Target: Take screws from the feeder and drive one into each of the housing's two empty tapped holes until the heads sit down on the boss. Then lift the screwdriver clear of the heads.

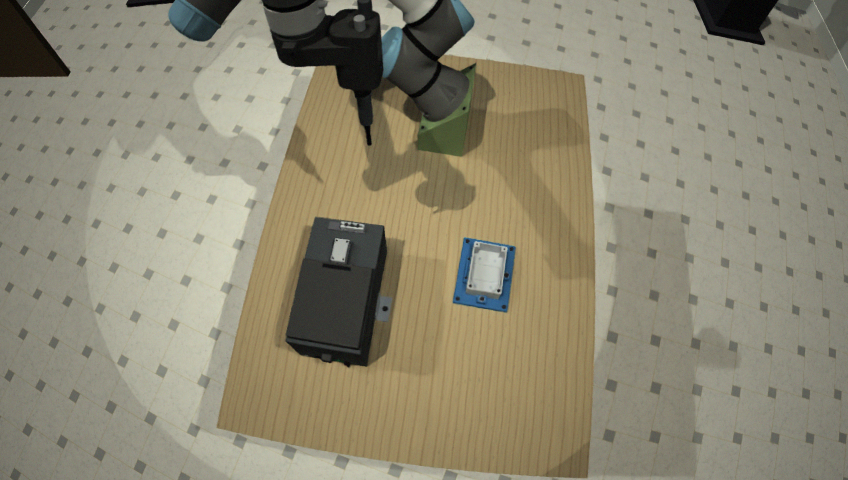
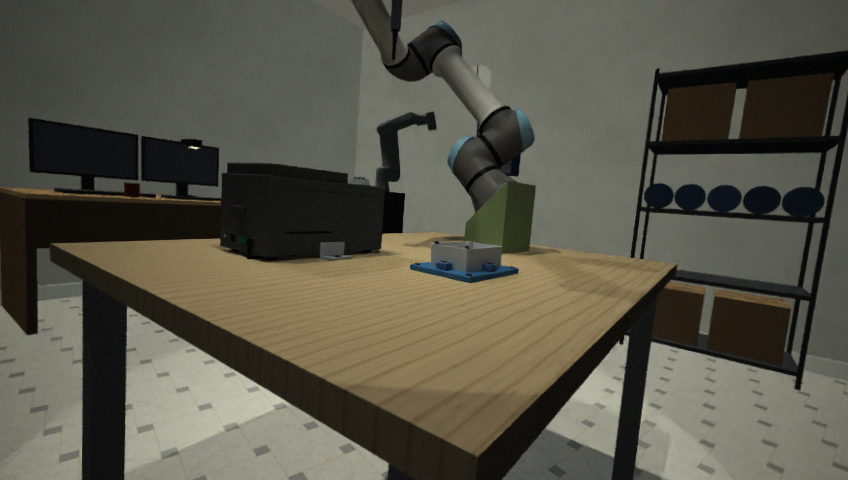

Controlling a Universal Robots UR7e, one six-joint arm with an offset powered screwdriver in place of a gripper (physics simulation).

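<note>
The screwdriver (image 1: 368, 143) (image 2: 393, 57) hangs upright, high above the back of the table, behind the feeder and apart from it. It has no fingers, and no screw can be made out on its thin dark bit. The black feeder (image 1: 333, 303) (image 2: 303, 208) stands on the left of the table, with a small light plate (image 1: 340, 250) and a light slotted strip on its back top. The light grey open housing (image 1: 487, 268) (image 2: 467, 258) sits in the blue fixture (image 1: 496, 304) (image 2: 470, 277). Dark round spots mark its two front corners; its back corners look lighter.
The green arm base (image 1: 443, 139) (image 2: 518, 217) stands at the back of the wooden table (image 1: 416, 416) (image 2: 357, 321). A small metal bracket (image 1: 384, 308) (image 2: 332, 249) sticks out from the feeder's right side. A desk with monitors and a shelf rack (image 2: 743, 144) stand beyond the table.
</note>
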